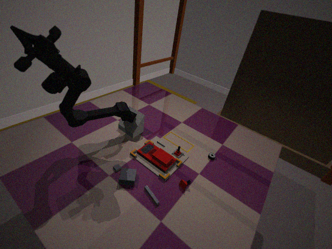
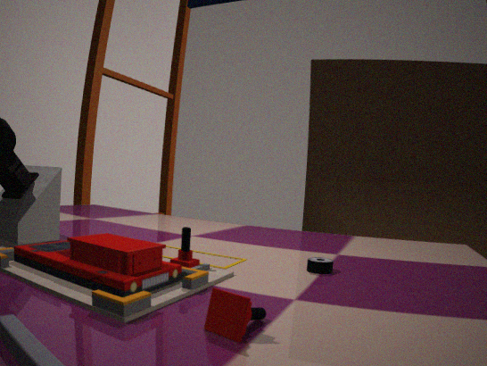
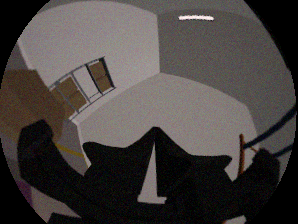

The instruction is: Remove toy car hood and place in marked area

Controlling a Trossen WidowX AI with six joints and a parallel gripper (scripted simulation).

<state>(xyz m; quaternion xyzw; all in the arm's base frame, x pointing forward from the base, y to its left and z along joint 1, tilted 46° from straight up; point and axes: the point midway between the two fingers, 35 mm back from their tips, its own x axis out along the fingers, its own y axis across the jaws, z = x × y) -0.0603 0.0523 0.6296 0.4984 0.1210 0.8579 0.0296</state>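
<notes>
The hood is 43 cm ahead of my gripper tip, 34 cm to the left of it and 55 cm below it. The rest, counted from my gripper tip: black wheel (63 cm ahead, 57 cm to the left, 58 cm below).
</notes>
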